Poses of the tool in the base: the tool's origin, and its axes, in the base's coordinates. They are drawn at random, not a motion.
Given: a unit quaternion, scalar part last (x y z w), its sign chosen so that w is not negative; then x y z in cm.
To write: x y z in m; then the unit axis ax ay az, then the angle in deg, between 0 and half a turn. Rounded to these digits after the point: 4 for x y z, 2 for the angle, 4 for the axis.
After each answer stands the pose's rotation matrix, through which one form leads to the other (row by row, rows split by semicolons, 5 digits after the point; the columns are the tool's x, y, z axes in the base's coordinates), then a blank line. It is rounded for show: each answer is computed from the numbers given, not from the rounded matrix.
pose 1, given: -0.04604 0.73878 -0.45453 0.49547 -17.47 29.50 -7.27
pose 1, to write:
-0.1747 0.2950 -0.0727 -0.0530 0.8505 -0.5233 120.60
-0.50478 0.38238 0.77394; -0.51844 0.58257 -0.62597; -0.69023 -0.71722 -0.09583

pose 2, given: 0.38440 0.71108 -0.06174 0.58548 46.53 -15.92 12.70
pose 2, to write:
0.4653 -0.1592 0.1270 0.4742 0.8771 -0.0762 108.33
-0.01890 0.61898 0.78518; 0.47438 0.69685 -0.53792; -0.88011 0.36231 -0.30680

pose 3, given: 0.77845 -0.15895 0.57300 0.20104 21.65 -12.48 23.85
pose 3, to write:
0.2165 -0.1248 0.2385 0.7947 -0.1623 0.5849 156.80
0.29281 -0.47786 0.82820; -0.01708 -0.86864 -0.49516; 0.95602 0.13084 -0.26250

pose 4, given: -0.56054 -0.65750 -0.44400 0.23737 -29.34 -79.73 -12.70
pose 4, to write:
-0.2934 -0.7973 -0.1270 -0.5770 -0.6768 -0.4571 152.54
-0.25889 0.94790 0.18562; 0.52633 -0.02269 0.84998; 0.80991 0.31775 -0.49303

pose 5, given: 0.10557 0.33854 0.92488 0.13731 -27.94 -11.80 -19.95
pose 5, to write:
-0.2794 -0.1180 -0.1995 0.1066 0.3418 0.9337 164.22
-0.94000 -0.18251 0.28825; 0.32547 -0.73308 0.59722; 0.10231 0.65520 0.74849

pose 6, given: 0.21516 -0.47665 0.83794 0.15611 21.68 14.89 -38.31
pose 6, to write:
0.2168 0.1489 -0.3831 0.2178 -0.4826 0.8483 162.04
-0.85867 -0.46673 0.21176; 0.05651 -0.49687 -0.86598; 0.50940 -0.73163 0.45302

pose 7, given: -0.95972 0.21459 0.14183 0.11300 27.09 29.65 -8.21
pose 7, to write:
0.2709 0.2965 -0.0821 -0.9659 0.2160 0.1427 167.02
0.86767 -0.44395 -0.22374; -0.37984 -0.88236 0.27777; -0.32073 -0.15603 -0.93423

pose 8, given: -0.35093 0.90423 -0.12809 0.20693 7.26 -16.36 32.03
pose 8, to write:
0.0726 -0.1636 0.3203 -0.3587 0.9242 -0.1309 156.12
-0.66806 -0.58163 0.46412; -0.68765 0.72089 -0.08641; -0.28432 -0.37688 -0.88155

